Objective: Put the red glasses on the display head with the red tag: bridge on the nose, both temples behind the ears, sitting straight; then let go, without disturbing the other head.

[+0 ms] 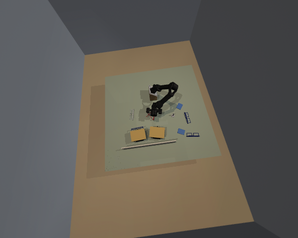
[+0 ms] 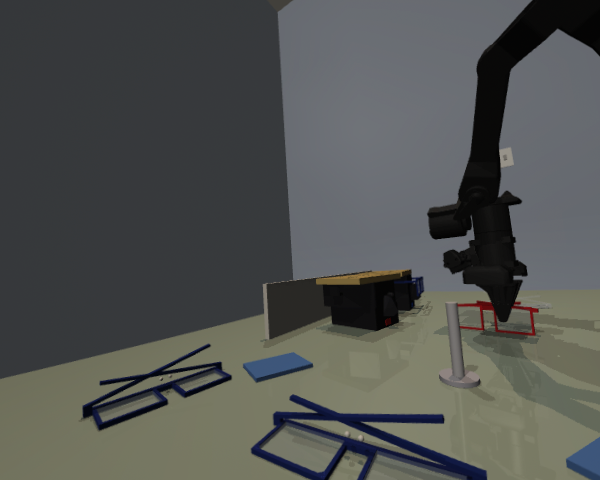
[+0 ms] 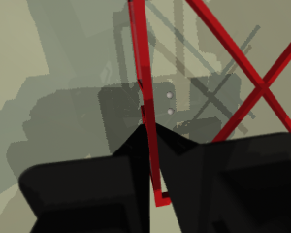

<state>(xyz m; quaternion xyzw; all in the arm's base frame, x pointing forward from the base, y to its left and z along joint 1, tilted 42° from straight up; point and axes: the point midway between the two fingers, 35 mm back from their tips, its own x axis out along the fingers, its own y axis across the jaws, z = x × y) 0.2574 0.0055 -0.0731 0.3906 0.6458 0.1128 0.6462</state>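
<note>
My gripper tip is now 90 mm short of the round base, 220 mm to the right of it and 10 mm below it. The rest, counted from my gripper tip: long low board 370 mm ahead, 160 mm to the right, 40 mm above; then display head 210 mm ahead, 250 mm to the right, 40 mm above.
</note>
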